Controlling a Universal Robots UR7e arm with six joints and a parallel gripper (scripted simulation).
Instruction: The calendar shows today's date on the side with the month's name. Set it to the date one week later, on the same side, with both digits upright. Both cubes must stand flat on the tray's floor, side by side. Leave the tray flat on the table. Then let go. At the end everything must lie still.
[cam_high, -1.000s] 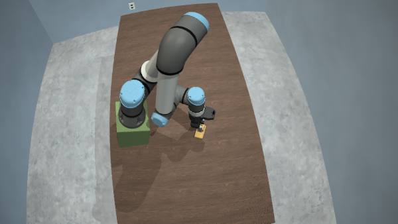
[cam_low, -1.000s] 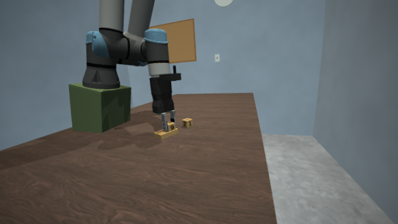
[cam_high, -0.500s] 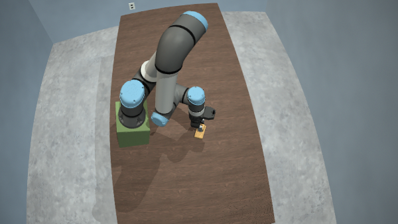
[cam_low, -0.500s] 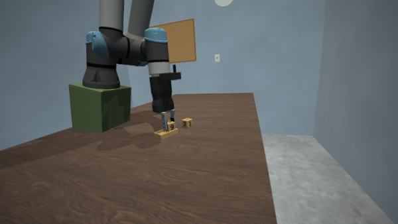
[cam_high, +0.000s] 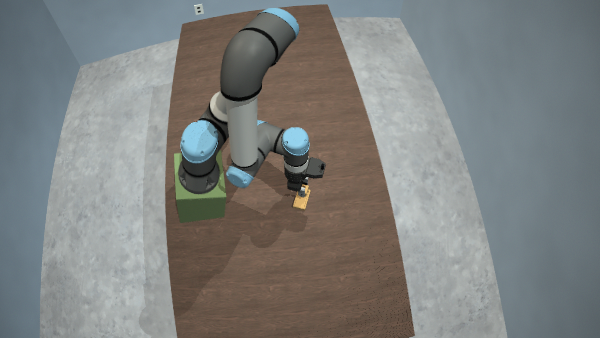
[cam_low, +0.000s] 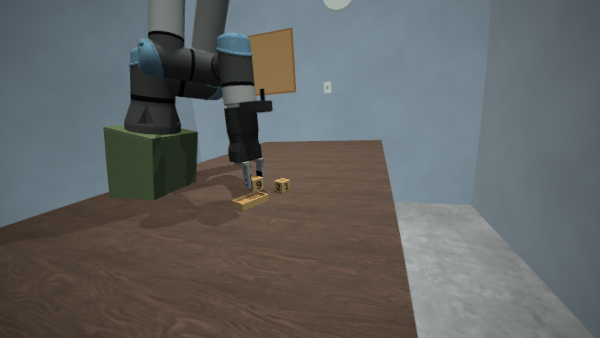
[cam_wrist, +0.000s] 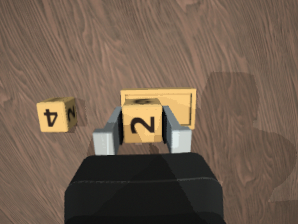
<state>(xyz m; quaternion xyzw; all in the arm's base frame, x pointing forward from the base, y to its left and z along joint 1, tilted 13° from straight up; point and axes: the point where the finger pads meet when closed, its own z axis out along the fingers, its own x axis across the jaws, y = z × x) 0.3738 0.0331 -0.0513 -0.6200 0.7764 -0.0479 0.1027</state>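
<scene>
Right now the wooden calendar tray is 5 cm below my hand and 2 cm to the right of it. The rest, counted from my hand: wooden cube: 9 cm to the left, 4 cm below, 2 cm ahead.
</scene>
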